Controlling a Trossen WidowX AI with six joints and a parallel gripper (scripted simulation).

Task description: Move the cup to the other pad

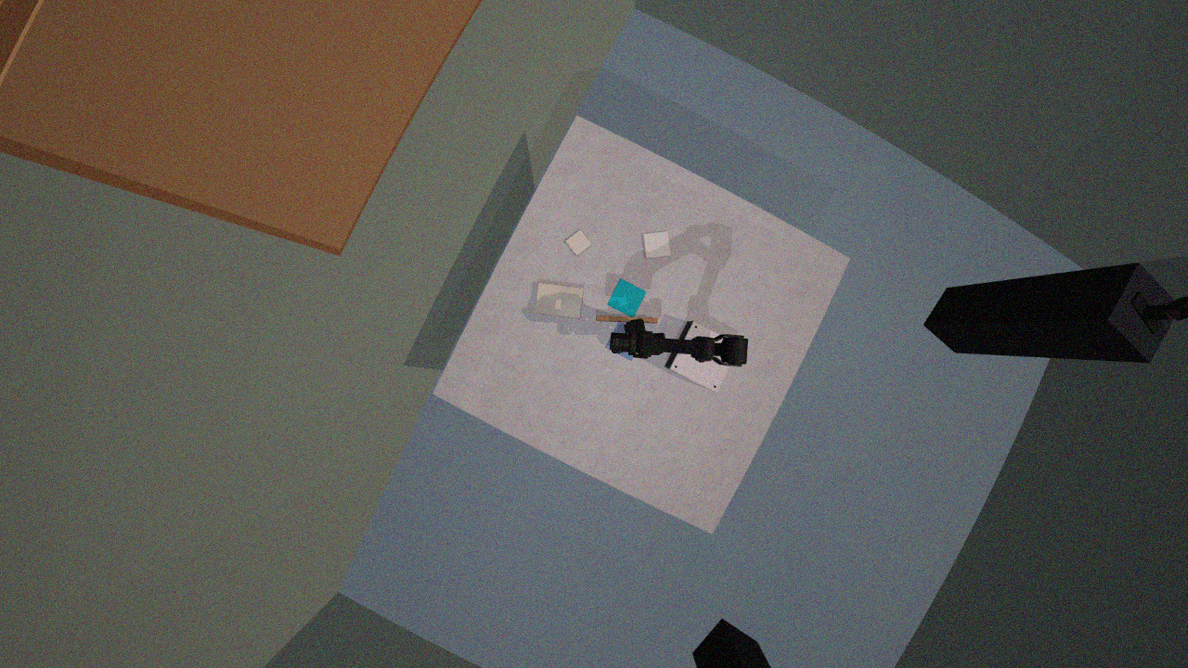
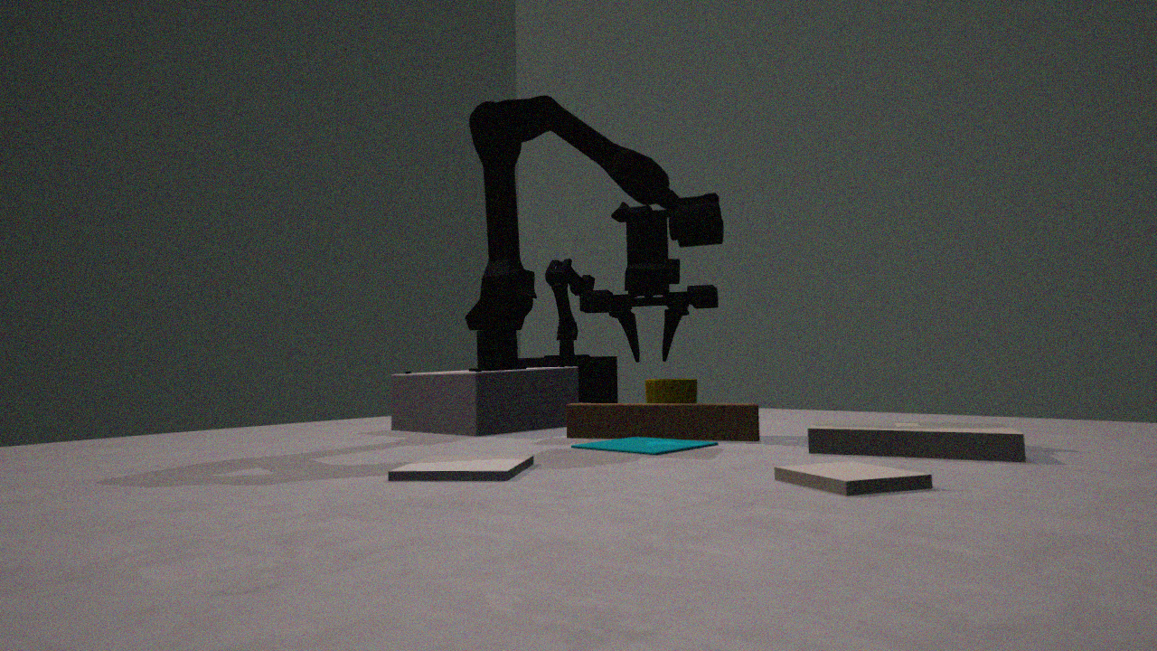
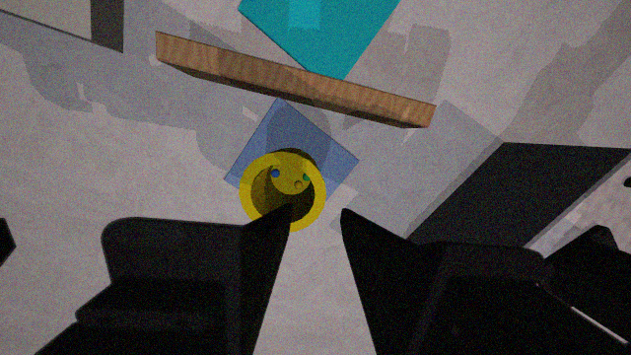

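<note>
Right now my gripper tip is 20 mm short of the yellow cup, 20 mm to the right of it and 60 mm above it. Also, from my gripper tip: cyan pad (120 mm ahead, 130 mm to the right, 100 mm below); wooden bar (70 mm ahead, 60 mm to the right, 80 mm below); grey slab (330 mm ahead, 40 mm to the left, 80 mm below).
</note>
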